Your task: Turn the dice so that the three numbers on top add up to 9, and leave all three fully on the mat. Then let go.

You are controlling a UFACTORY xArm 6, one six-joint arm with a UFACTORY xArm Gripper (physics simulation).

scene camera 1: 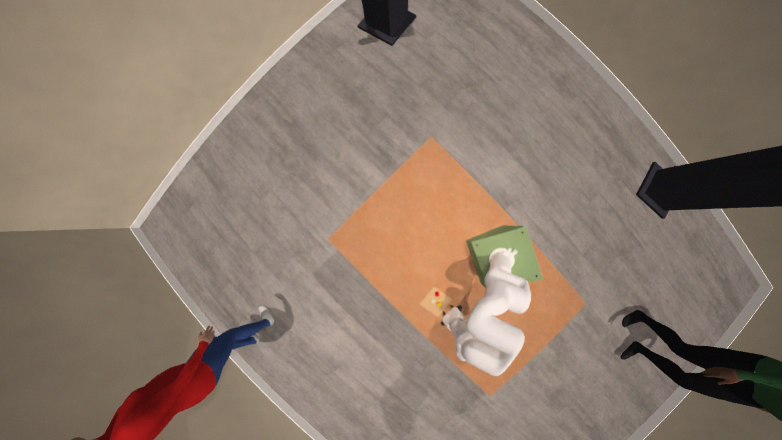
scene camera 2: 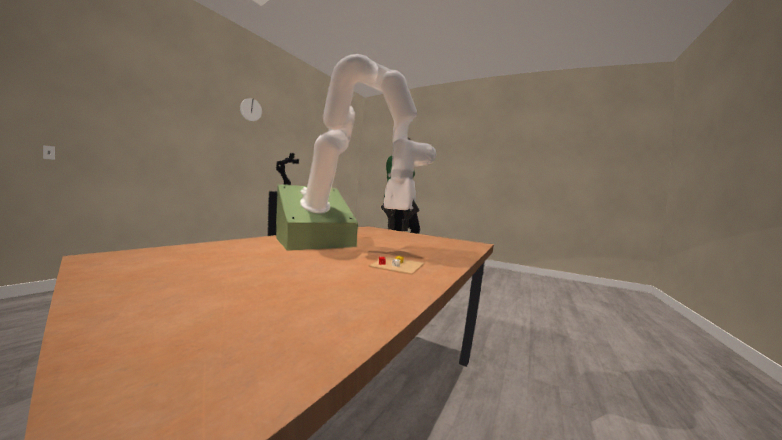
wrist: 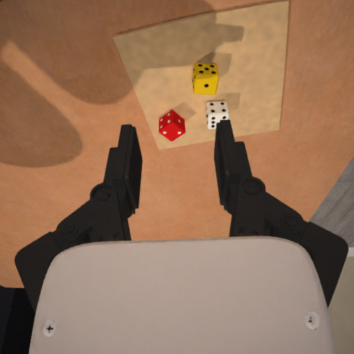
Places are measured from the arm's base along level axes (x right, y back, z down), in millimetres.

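Pixels of known places: gripper, fingertip midpoint: (scene camera 1: 448, 309) (scene camera 2: 397, 230); arm's base at its link origin: (scene camera 1: 501, 259) (scene camera 2: 315, 205).
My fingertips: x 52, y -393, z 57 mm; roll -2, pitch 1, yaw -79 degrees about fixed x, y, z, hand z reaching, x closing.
Observation:
For each thing: its top centre in the pictures, then the offset to it from my fingertips. Level surfaces: height alone.
- tan mat at its top centre: (scene camera 2: 397, 264) (scene camera 1: 435, 301) dy -25, dx +45, dz +104 mm
- yellow die at its top centre: (scene camera 2: 399, 256) (scene camera 1: 439, 304) dy -22, dx +26, dz +84 mm
- white die at its top centre: (scene camera 2: 396, 259) (scene camera 1: 432, 301) dy -27, dx +70, dz +84 mm
- red die at its top centre: (scene camera 2: 382, 257) (scene camera 1: 437, 294) dy +20, dx +72, dz +84 mm
- orange table at its surface level: dz +108 mm
The tan mat (scene camera 1: 424, 301) (scene camera 2: 414, 267) (wrist: 260, 75) bears three dice, all fully on it and apart. In the wrist view the lower visible faces look like the tops. The yellow die (scene camera 1: 439, 304) (scene camera 2: 399, 259) (wrist: 206, 85) shows 1 there, with 5 on its side. The white die (scene camera 1: 433, 301) (scene camera 2: 396, 263) (wrist: 217, 115) shows 6, with 4 on its side; a fingertip overlaps its corner in view. The red die (scene camera 1: 436, 294) (scene camera 2: 381, 261) (wrist: 171, 126) stands turned, its top apparently 2. My gripper (scene camera 1: 450, 313) (scene camera 2: 399, 229) (wrist: 176, 139) is part-way open, empty, raised above the table beside the mat.
The mat lies on the orange table (scene camera 1: 393, 202) (scene camera 2: 191, 306), near one long edge. The green base box (scene camera 1: 527, 251) (scene camera 2: 317, 235) carries the arm. A person in red (scene camera 1: 180, 383) and one in green (scene camera 1: 771, 377) stand away from the table.

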